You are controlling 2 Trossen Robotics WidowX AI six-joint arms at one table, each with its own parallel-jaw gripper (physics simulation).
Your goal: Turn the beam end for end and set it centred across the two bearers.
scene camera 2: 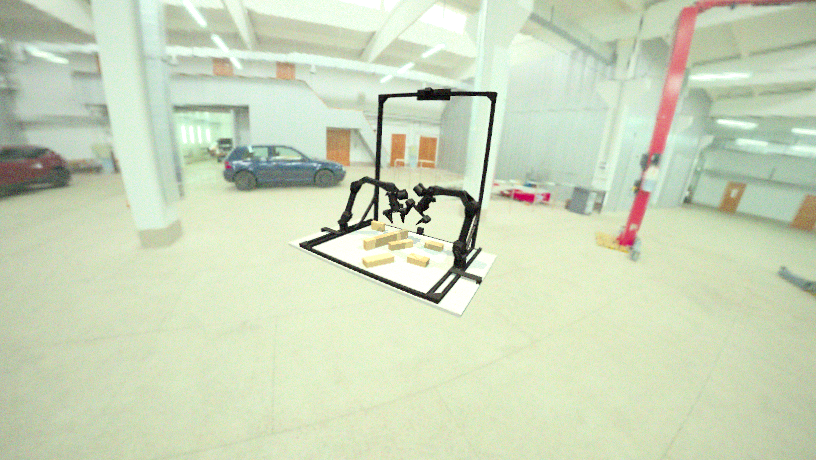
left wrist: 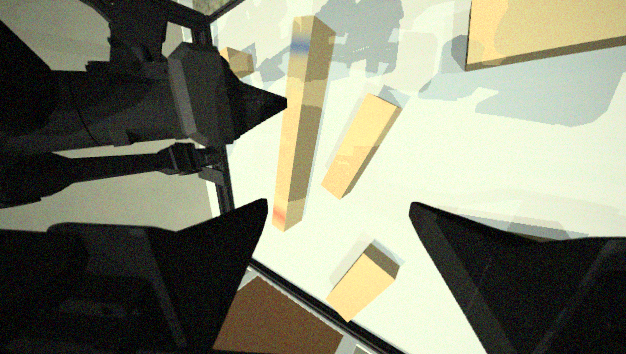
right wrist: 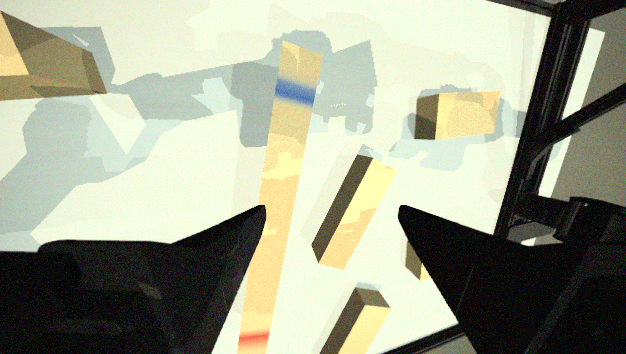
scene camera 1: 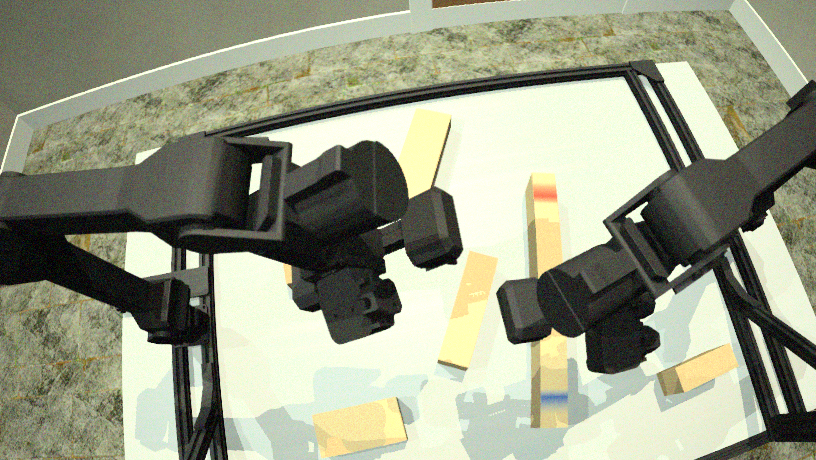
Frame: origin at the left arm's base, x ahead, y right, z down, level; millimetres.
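Seen in the pictures: left gripper, fingertip midpoint: (scene camera 2: 411,219) (left wrist: 338,206) (scene camera 1: 418,274); right gripper, fingertip midpoint: (scene camera 2: 397,223) (left wrist: 267,106) (right wrist: 331,211) (scene camera 1: 546,326); left arm's base at its link origin: (scene camera 2: 459,266) (right wrist: 523,204) (scene camera 1: 190,326); right arm's base at its link origin: (scene camera 2: 343,230) (left wrist: 215,155).
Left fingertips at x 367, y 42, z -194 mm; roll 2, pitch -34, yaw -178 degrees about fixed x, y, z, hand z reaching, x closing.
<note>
Pixels of each thing's top centre, then the offset from my left fingertips to it.
- long wooden beam at its top centre: (right wrist: 271,235) (scene camera 1: 551,290) (left wrist: 287,145) (scene camera 2: 387,234) dz +150, dx +184, dy +13 mm
- small block at its top centre: (scene camera 1: 707,367) (left wrist: 215,64) (scene camera 2: 378,222) dz +150, dx +393, dy +184 mm
The long wooden beam (scene camera 1: 545,228) (scene camera 2: 385,240) (left wrist: 305,125) (right wrist: 282,185) lies on the table, its red band at the back end and its blue band at the front end in scene camera 1. A block (scene camera 1: 468,311) (left wrist: 360,150) (right wrist: 357,215) lies beside it, apart, and another block (scene camera 1: 425,148) (left wrist: 362,285) lies farther back. I cannot tell which blocks are the bearers. My left gripper (scene camera 1: 371,257) (scene camera 2: 415,214) (left wrist: 338,206) is open and empty, left of the beam. My right gripper (scene camera 1: 577,302) (scene camera 2: 396,219) (right wrist: 331,211) is open and empty above the beam, its fingertips partly hidden in scene camera 1.
A block (scene camera 1: 360,425) (right wrist: 465,115) lies at the front left, and a small block (scene camera 1: 698,368) (left wrist: 240,62) at the right. Another block (scene camera 2: 417,260) is mostly behind the left gripper in scene camera 1. A black frame (scene camera 1: 434,89) borders the table.
</note>
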